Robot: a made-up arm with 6 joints.
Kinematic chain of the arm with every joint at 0, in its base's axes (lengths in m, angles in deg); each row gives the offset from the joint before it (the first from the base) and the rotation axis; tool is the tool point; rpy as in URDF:
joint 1: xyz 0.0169 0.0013 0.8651 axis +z
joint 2: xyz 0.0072 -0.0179 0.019 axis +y
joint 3: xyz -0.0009 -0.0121 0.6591 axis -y
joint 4: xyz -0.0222 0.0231 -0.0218 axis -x
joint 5: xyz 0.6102 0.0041 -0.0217 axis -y
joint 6: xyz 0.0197 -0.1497 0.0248 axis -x
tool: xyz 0.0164 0.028 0.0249 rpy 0 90 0
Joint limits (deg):
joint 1: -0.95..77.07
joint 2: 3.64..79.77
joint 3: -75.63..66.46
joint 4: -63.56..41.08
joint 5: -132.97..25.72
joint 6: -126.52..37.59
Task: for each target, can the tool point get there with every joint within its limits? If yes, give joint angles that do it. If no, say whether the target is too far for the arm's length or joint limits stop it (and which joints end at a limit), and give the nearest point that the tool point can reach.
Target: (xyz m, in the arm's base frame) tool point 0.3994 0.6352 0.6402
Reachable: yes | joints 69.59 54.21 -19.17 14.26 -51.42 -26.17
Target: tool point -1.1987 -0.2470 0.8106
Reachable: no: joint limits stop it (at a limit: joint 1, joint 2, joint 3, joint 5, joint 6) | nearest point -0.0362 -0.0418 0.9253 | short by 1.186 m
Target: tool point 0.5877 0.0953 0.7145
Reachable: yes | joints 20.21 42.69 -22.35 -46.69 -56.12 -113.21
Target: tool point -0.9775 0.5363 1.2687
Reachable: no: joint limits stop it (at a limit: joint 1, joint 2, joint 4, joint 5) | nearest point 0.1080 0.4607 1.0843 | short by 1.104 m
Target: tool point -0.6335 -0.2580 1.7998
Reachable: no: joint limits stop it (at a limit: joint 1, joint 2, joint 3, joint 4, joint 5) | nearest point 0.2280 -0.1096 2.1288 | short by 0.934 m
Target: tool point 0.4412 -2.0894 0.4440
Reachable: no: too far | nearest point 0.4733 -0.2086 0.4465 | short by 1.881 m
